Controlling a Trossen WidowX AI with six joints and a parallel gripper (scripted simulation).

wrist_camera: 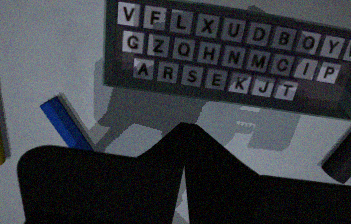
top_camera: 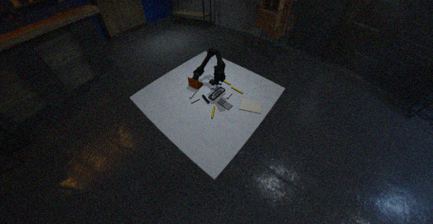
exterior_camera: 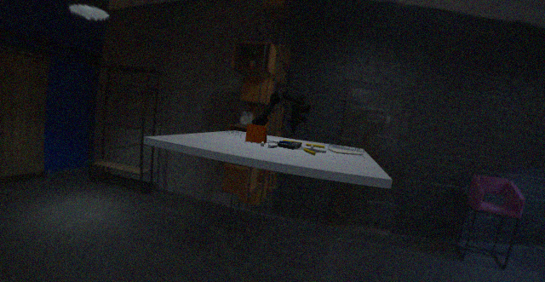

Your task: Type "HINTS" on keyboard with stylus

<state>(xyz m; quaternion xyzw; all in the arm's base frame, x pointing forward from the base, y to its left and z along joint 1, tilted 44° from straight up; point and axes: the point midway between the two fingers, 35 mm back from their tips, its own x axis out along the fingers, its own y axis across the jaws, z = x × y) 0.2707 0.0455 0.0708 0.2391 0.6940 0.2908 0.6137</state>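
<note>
Now: the blue stylus 10 cm behind my gripper tip, 8 cm below it and 7 cm to the left of it. Also, from my gripper tip: grey slab 18 cm ahead, 9 cm to the right, 9 cm below; then grey stylus tip 13 cm behind, 8 cm below, 5 cm to the left; then dark stick 17 cm to the right, 8 cm below.
</note>
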